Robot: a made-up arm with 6 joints. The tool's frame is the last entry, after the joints. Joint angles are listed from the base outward.
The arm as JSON. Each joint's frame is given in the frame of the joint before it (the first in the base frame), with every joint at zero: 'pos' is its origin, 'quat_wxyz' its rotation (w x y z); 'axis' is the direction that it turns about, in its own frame. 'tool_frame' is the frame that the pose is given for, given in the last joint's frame.
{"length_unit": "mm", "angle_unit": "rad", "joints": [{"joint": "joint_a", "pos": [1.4, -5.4, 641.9], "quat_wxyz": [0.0, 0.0, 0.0, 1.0], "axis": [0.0, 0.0, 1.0]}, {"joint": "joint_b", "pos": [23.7, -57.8, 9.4], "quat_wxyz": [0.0, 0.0, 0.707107, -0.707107], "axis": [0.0, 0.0, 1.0]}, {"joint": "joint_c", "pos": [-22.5, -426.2, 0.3], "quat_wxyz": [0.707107, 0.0, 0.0, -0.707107], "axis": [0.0, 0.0, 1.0]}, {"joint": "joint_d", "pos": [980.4, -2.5, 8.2], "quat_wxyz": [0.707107, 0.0, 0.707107, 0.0], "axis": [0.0, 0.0, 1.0]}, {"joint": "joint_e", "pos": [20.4, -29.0, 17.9], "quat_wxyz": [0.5, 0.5, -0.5, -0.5], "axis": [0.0, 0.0, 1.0]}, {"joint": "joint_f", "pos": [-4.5, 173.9, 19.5], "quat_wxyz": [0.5, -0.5, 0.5, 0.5], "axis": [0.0, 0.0, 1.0]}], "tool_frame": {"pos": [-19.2, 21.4, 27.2], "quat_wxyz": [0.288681, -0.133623, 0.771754, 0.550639]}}
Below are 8 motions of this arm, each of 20 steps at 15 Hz.
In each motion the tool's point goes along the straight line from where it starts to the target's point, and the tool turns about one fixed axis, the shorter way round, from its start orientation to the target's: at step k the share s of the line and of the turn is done. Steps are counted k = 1, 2, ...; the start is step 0. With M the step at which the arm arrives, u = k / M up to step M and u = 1 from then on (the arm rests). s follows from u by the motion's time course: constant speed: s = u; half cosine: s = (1 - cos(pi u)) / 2; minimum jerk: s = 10 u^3 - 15 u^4 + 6 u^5.
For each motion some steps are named. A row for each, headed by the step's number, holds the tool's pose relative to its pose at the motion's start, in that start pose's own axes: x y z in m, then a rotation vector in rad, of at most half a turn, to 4 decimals.
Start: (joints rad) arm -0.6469 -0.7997 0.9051 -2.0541 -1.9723 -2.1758
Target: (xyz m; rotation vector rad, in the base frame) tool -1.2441 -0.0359 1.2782 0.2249 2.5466 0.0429
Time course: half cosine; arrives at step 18
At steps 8, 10, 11, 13, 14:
8: -0.0067 -0.3545 0.4753 -0.0374 -0.6449 -0.1637
10: -0.0095 -0.5035 0.6751 -0.0531 -0.9159 -0.2325
11: -0.0108 -0.5758 0.7720 -0.0607 -1.0473 -0.2659
13: -0.0132 -0.7048 0.9450 -0.0744 -1.2821 -0.3255
14: -0.0142 -0.7577 1.0159 -0.0799 -1.3782 -0.3499

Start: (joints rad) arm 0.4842 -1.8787 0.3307 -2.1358 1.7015 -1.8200
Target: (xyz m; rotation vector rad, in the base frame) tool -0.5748 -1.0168 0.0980 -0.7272 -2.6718 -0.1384
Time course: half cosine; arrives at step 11
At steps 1, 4, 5, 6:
1: -0.0037 0.0130 -0.0073 -0.0099 -0.0069 -0.0251
4: -0.0536 0.1873 -0.1056 -0.1431 -0.0996 -0.3625
5: -0.0787 0.2748 -0.1550 -0.2100 -0.1461 -0.5319
6: -0.1048 0.3660 -0.2064 -0.2797 -0.1946 -0.7084

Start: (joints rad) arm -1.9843 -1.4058 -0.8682 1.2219 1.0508 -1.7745
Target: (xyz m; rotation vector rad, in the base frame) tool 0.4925 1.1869 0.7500 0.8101 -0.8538 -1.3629
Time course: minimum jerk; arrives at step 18
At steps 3, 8, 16, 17, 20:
3: 0.0216 0.0076 0.0124 0.0128 0.0362 -0.0127
8: 0.2410 0.0848 0.1381 0.1426 0.4041 -0.1416
16: 0.6005 0.2114 0.3440 0.3554 1.0068 -0.3528
17: 0.6066 0.2135 0.3475 0.3590 1.0170 -0.3564
20: 0.6076 0.2139 0.3480 0.3596 1.0186 -0.3569

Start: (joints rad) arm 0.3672 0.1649 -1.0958 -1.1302 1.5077 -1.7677
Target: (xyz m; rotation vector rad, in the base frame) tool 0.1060 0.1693 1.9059 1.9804 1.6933 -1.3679
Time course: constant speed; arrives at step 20
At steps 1, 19, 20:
1: 0.0119 -0.0009 -0.0461 -0.0190 -0.0008 -0.0183
19: 0.2256 -0.0165 -0.8760 -0.3615 -0.0147 -0.3475
20: 0.2375 -0.0173 -0.9221 -0.3805 -0.0155 -0.3658

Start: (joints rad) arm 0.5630 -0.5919 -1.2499 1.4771 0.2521 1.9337
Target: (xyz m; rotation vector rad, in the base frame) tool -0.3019 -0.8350 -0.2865 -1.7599 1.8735 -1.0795
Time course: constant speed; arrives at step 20
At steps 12, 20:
12: 0.3769 0.0204 0.7100 0.0748 0.4028 0.4931
20: 0.6281 0.0339 1.1833 0.1247 0.6714 0.8218

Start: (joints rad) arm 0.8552 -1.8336 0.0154 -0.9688 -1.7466 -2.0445
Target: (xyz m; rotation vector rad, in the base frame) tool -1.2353 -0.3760 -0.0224 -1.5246 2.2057 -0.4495
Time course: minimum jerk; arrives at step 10
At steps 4, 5, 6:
4: -0.1332 0.1009 -0.0313 -0.2379 0.1172 0.0284
5: -0.2098 0.1589 -0.0493 -0.3747 0.1846 0.0447
6: -0.2864 0.2170 -0.0674 -0.5115 0.2520 0.0610

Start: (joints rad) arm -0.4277 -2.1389 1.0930 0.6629 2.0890 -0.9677
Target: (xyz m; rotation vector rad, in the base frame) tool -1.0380 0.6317 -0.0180 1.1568 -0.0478 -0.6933
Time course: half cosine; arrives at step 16
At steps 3, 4, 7, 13, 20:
3: 0.0779 0.0072 -0.0199 0.0113 -0.0304 0.1137
4: 0.1353 0.0124 -0.0347 0.0196 -0.0528 0.1977
7: 0.3719 0.0342 -0.0952 0.0539 -0.1450 0.5432
13: 0.8462 0.0778 -0.2167 0.1227 -0.3298 1.2360
20: 0.9240 0.0850 -0.2366 0.1339 -0.3602 1.3497

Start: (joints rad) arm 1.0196 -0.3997 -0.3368 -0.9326 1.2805 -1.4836
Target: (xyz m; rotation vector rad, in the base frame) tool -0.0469 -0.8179 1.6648 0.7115 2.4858 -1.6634
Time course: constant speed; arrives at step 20
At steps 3, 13, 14, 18, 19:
3: 0.0218 0.0498 0.0156 0.0198 -0.0089 -0.1724
13: 0.0943 0.2160 0.0675 0.0860 -0.0384 -0.7471
14: 0.1016 0.2326 0.0727 0.0926 -0.0414 -0.8045
18: 0.1306 0.2990 0.0935 0.1190 -0.0532 -1.0344
19: 0.1379 0.3156 0.0987 0.1257 -0.0561 -1.0919

